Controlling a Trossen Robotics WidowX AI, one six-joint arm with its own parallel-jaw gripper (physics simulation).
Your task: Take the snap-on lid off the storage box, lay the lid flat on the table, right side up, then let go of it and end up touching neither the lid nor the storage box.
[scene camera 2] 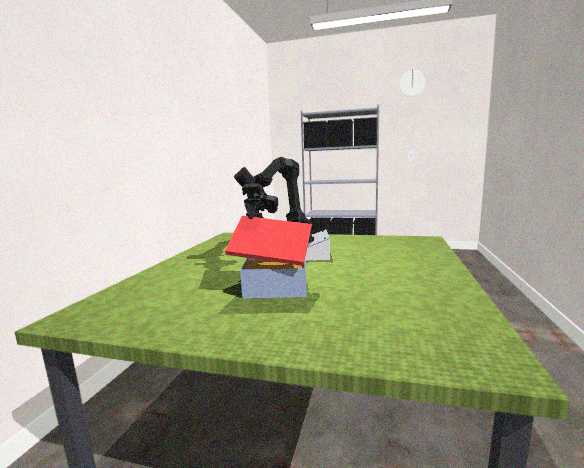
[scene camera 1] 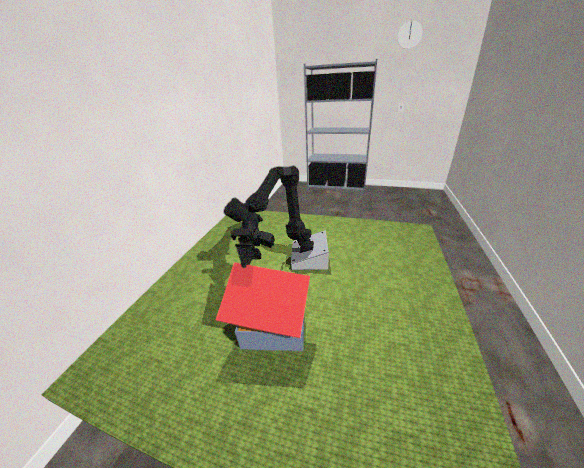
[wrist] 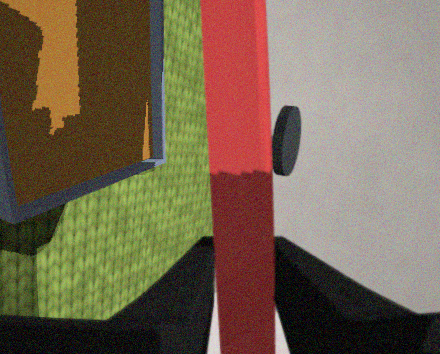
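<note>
The red lid (scene camera 1: 265, 302) (scene camera 2: 272, 240) (wrist: 240, 100) is tilted above the storage box, its top facing up and its far edge higher than its near edge. My gripper (scene camera 1: 244, 264) (scene camera 2: 253, 217) (wrist: 241, 248) is shut on the lid's far edge, near its left corner in the scene views. The blue-grey storage box (scene camera 1: 271, 341) (scene camera 2: 274, 284) (wrist: 157, 75) stands upright on the green table (scene camera 1: 380, 350) (scene camera 2: 400, 315) (wrist: 100, 280). Its orange-brown inside shows below the lid. In the wrist view, green table shows between lid and box rim; whether the near right corner touches the box cannot be told.
The light grey base block (scene camera 1: 312, 261) (scene camera 2: 320, 252) of the arm is behind the box, to the right. A white wall (scene camera 1: 125, 150) (scene camera 2: 125, 125) runs along the left side. A shelf unit (scene camera 1: 338, 131) (scene camera 2: 340, 181) stands beyond the table. A dark disc (wrist: 288, 141) shows beside the lid.
</note>
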